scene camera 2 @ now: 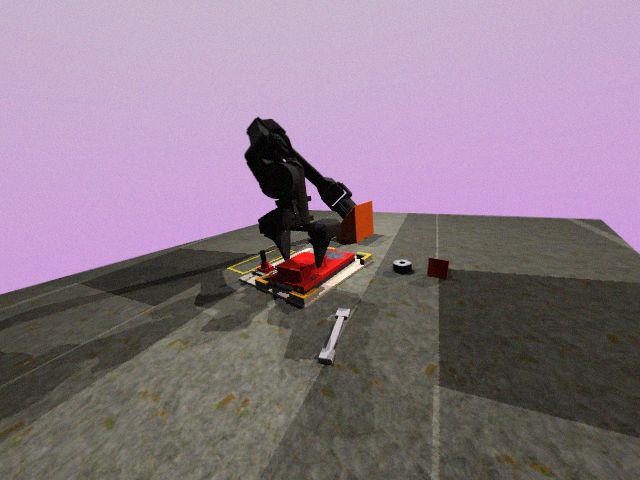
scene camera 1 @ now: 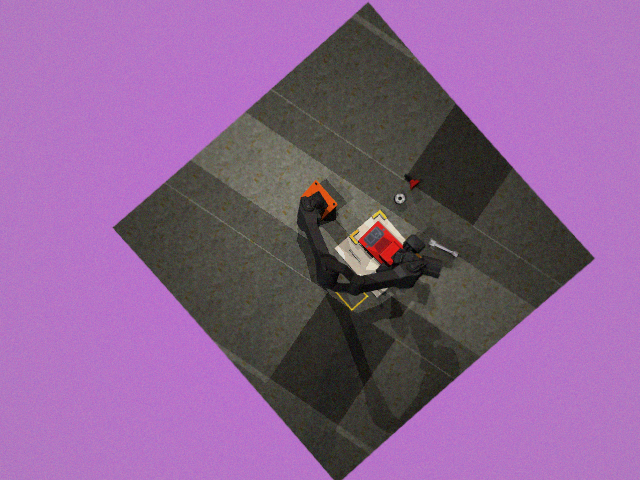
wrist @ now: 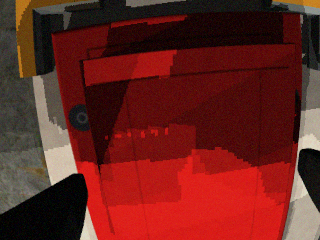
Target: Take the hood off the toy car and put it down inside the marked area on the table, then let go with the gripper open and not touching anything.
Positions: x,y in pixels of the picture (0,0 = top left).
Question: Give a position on a red hood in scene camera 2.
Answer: At 302,266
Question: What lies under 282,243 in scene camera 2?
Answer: My gripper.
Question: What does my gripper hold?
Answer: Nothing.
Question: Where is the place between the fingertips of my gripper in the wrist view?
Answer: At 196,174
